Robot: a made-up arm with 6 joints.
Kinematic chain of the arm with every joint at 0, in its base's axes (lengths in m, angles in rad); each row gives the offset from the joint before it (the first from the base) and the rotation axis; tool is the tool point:
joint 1: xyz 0 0 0.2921 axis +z
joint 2: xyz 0 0 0 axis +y
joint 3: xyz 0 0 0.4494 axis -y
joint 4: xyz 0 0 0 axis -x
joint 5: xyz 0.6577 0 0 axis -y
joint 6: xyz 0 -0.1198 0 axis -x
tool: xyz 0 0 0
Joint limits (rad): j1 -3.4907..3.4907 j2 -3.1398..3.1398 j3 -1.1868..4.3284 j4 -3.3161..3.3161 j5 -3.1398..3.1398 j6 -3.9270..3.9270
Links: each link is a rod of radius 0.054 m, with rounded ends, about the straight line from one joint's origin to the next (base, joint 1, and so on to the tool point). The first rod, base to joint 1, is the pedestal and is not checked.
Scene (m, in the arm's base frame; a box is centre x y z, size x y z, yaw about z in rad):
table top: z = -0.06
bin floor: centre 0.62 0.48 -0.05 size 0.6 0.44 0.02 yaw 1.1
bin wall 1: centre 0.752 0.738 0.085 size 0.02 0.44 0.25 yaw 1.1
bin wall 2: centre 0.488 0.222 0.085 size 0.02 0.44 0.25 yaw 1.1
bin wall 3: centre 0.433 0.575 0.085 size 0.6 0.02 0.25 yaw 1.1
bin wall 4: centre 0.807 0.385 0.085 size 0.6 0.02 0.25 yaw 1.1
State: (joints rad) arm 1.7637 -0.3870 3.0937 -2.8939 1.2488 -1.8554
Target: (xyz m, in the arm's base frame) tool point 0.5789 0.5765 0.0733
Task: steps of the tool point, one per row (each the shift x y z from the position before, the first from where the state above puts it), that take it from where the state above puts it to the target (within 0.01 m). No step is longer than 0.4 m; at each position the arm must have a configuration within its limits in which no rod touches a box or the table.
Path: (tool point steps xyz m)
1: -0.0892 0.0340 0.2967
2: -0.0779 0.1624 0.2737
3: -0.0297 0.2686 0.2034
4: 0.0427 0.3282 0.0974
5: 0.1176 0.3277 -0.0268
6: 0.1716 0.2688 -0.1483
7: 0.1866 0.1658 -0.2464
8: 0.1543 0.0442 -0.3047
9: 0.0807 -0.0682 -0.3145
10: -0.0171 -0.1479 -0.2745

